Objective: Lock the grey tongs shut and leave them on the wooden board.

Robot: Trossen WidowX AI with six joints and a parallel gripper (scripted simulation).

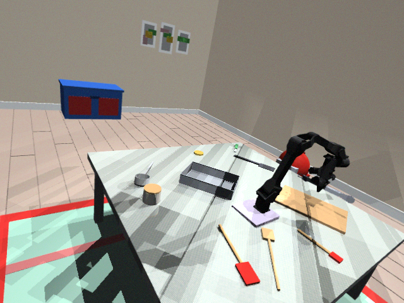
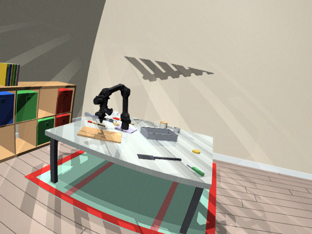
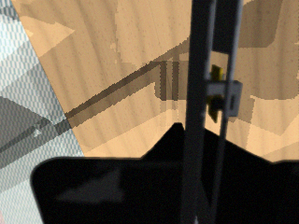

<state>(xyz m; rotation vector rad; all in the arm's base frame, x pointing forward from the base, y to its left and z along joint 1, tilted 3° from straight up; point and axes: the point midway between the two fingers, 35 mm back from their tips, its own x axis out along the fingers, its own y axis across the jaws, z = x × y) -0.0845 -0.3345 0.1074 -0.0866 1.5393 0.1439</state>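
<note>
The wooden board lies 100 mm below my gripper tip. From my gripper tip the other things lie so: roasting tin 440 mm to the left, 390 mm ahead, 70 mm below; then black spatula 530 mm ahead, 110 mm to the right, 100 mm below; then red-tipped brush 260 mm to the left, 220 mm behind, 100 mm below.
</note>
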